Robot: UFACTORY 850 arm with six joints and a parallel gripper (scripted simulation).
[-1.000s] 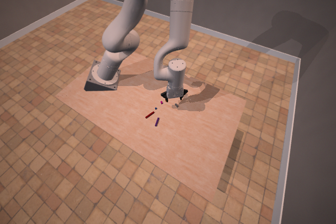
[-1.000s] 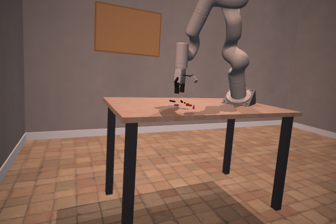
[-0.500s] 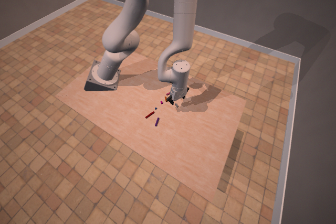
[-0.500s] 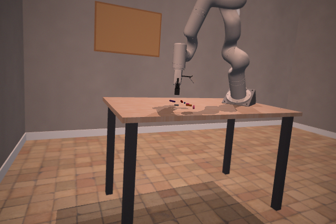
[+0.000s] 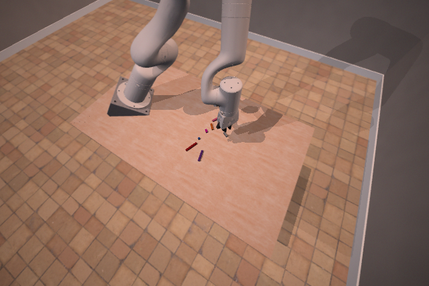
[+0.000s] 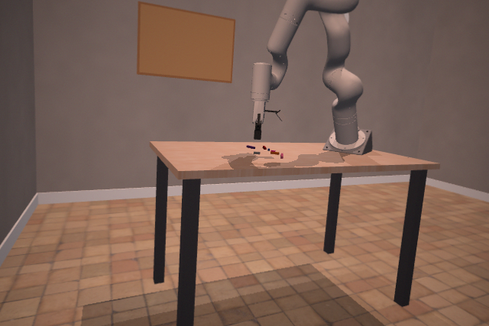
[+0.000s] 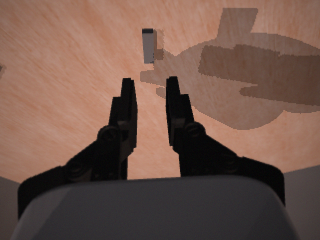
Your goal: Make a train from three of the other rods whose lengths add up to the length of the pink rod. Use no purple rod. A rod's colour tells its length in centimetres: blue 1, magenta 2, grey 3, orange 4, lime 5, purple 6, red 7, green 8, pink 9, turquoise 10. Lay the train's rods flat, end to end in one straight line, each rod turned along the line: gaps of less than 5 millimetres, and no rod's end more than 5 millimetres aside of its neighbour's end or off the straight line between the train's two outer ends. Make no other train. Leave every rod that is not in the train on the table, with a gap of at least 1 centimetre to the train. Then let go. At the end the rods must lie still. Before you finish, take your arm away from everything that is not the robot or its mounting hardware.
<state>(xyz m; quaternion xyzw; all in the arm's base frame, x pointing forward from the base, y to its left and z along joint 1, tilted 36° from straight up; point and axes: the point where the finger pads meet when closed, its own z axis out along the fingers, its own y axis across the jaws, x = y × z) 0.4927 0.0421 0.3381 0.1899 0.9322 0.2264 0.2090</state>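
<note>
The grey rod lies 80 mm below my hand. The rest, counted from my hand: pink rod: 100 mm behind, 80 mm below, 60 mm to the left; magenta rod: 100 mm behind, 80 mm below, 50 mm to the right; orange rod: 90 mm behind, 80 mm below, 10 mm to the right.
</note>
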